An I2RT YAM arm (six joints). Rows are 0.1 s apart.
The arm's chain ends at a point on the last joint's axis. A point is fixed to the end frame.
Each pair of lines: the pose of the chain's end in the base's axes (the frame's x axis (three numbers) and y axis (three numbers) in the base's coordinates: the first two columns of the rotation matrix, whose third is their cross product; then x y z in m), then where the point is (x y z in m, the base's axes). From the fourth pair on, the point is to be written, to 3 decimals.
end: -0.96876 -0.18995 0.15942 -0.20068 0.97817 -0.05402 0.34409 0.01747 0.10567
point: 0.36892 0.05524 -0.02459
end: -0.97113 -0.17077 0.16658 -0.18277 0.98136 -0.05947 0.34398 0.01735 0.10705
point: 0.36871 0.05378 -0.02362
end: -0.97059 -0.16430 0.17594 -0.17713 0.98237 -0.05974 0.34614 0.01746 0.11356
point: 0.36988 0.05348 -0.01740
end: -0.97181 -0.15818 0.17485 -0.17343 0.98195 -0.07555 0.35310 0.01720 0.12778
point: 0.377 0.051 -0.004
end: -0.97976 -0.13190 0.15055 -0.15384 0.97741 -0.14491 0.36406 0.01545 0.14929
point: 0.393 0.040 0.017
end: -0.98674 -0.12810 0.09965 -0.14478 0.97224 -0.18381 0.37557 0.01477 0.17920
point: 0.412 0.036 0.048
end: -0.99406 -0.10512 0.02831 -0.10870 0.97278 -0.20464 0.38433 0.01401 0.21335
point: 0.431 0.032 0.085
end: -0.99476 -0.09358 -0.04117 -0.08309 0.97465 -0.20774 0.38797 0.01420 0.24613
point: 0.444 0.032 0.121
